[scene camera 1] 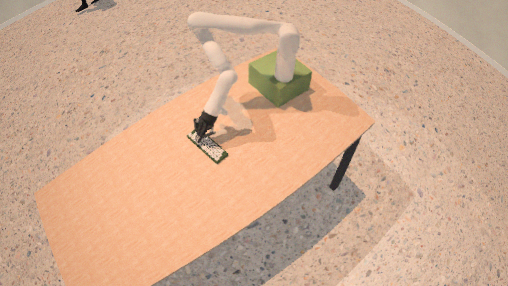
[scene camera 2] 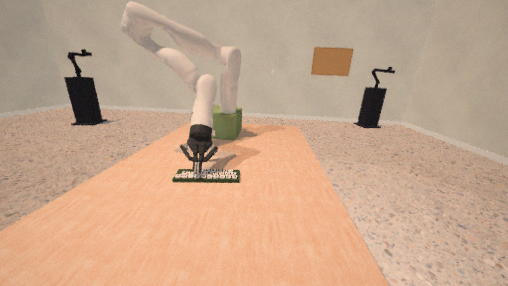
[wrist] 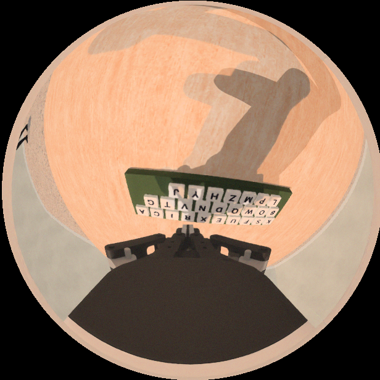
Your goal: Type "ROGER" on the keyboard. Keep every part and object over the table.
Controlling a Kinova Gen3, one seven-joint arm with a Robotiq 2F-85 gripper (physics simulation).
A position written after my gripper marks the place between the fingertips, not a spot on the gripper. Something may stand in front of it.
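There is a keyboard here, which I can see in scene camera 2 [scene camera 2: 183,175] and which the wrist view shows me too [wrist: 172,195]. Those same views give me my gripper: it appears at [scene camera 2: 196,174] and at [wrist: 187,231].
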